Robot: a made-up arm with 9 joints. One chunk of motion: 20 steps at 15 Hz.
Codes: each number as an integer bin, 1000 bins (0 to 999) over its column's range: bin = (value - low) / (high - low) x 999, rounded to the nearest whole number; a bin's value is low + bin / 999 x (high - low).
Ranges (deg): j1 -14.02..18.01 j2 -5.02..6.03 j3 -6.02..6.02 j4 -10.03..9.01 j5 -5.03..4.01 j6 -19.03..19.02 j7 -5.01..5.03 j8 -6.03..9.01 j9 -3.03..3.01
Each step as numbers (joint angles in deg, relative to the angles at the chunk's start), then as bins.
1 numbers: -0.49 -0.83 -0.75 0.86 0.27 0.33 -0.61 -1.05 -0.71
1 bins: 422 379 437 571 586 508 438 331 384
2 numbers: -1.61 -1.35 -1.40 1.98 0.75 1.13 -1.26 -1.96 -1.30
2 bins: 387 332 383 630 639 529 373 270 286
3 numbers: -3.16 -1.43 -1.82 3.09 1.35 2.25 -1.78 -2.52 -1.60
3 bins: 339 325 348 688 705 559 321 233 237
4 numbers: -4.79 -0.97 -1.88 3.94 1.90 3.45 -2.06 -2.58 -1.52
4 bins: 288 366 344 733 766 590 294 229 250
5 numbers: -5.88 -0.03 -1.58 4.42 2.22 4.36 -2.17 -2.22 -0.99
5 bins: 254 451 368 758 801 614 283 253 337
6 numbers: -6.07 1.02 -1.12 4.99 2.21 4.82 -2.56 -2.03 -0.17
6 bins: 248 546 407 788 800 626 244 266 473
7 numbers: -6.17 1.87 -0.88 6.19 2.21 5.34 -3.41 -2.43 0.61
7 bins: 245 623 426 851 800 640 159 239 602
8 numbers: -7.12 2.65 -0.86 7.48 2.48 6.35 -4.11 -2.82 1.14
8 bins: 215 693 428 919 830 666 90 213 690
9 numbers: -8.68 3.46 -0.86 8.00 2.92 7.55 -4.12 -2.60 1.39
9 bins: 167 767 428 946 879 698 89 228 731
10 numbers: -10.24 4.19 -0.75 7.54 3.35 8.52 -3.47 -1.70 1.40
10 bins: 118 833 437 922 926 723 153 288 733
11 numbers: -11.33 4.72 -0.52 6.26 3.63 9.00 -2.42 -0.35 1.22
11 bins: 84 881 456 855 957 736 258 377 703
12 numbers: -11.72 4.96 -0.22 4.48 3.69 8.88 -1.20 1.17 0.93
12 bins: 72 902 481 761 964 733 379 478 655
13 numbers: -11.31 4.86 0.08 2.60 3.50 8.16 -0.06 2.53 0.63
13 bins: 85 893 506 663 943 714 493 569 605
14 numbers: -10.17 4.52 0.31 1.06 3.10 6.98 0.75 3.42 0.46
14 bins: 120 862 525 582 898 683 573 628 577
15 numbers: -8.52 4.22 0.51 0.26 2.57 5.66 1.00 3.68 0.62
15 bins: 172 835 542 540 840 648 598 645 604
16 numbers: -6.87 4.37 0.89 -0.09 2.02 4.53 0.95 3.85 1.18
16 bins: 223 849 573 522 779 619 593 656 696
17 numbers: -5.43 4.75 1.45 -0.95 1.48 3.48 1.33 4.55 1.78
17 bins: 268 883 620 476 719 591 631 703 796
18 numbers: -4.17 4.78 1.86 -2.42 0.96 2.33 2.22 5.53 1.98
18 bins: 307 886 654 399 662 561 719 768 829
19 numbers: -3.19 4.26 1.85 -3.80 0.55 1.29 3.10 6.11 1.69
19 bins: 338 839 653 327 617 534 807 806 781
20 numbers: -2.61 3.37 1.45 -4.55 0.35 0.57 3.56 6.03 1.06
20 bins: 356 759 620 288 595 515 853 801 676
